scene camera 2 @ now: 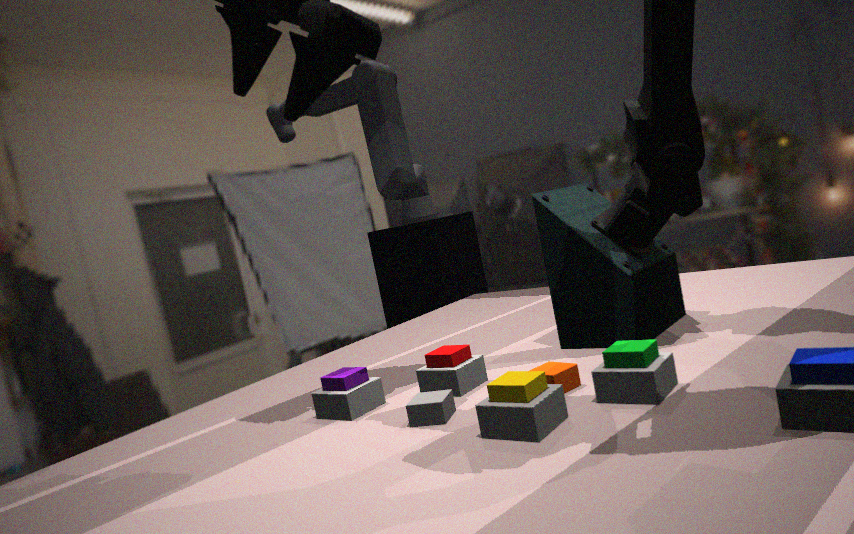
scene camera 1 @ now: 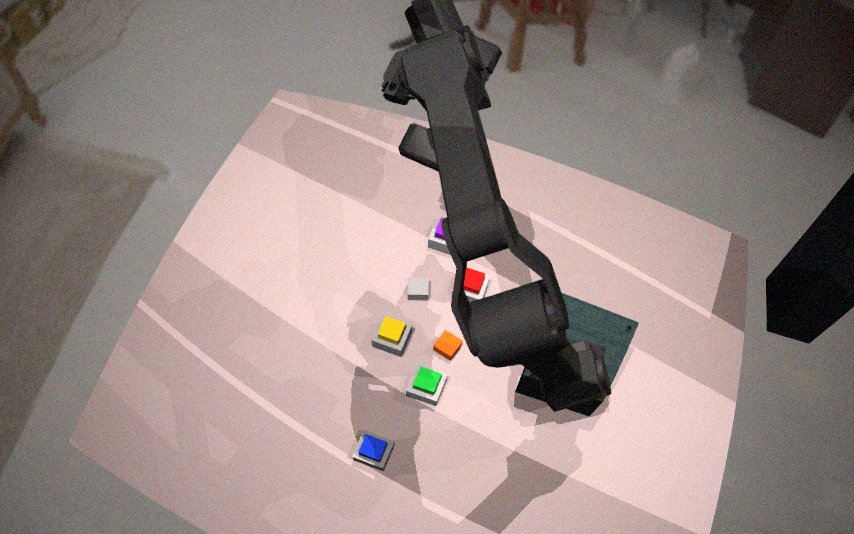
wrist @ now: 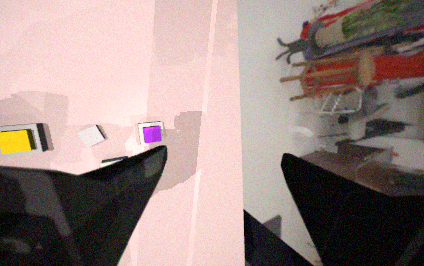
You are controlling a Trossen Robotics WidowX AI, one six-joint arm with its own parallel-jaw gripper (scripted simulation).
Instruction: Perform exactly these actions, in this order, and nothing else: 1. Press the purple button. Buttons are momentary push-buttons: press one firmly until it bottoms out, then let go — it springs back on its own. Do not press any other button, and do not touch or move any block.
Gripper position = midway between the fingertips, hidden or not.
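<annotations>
My gripper: scene camera 1 point(448, 111), scene camera 2 point(263, 107), wrist view point(224, 155).
</annotations>
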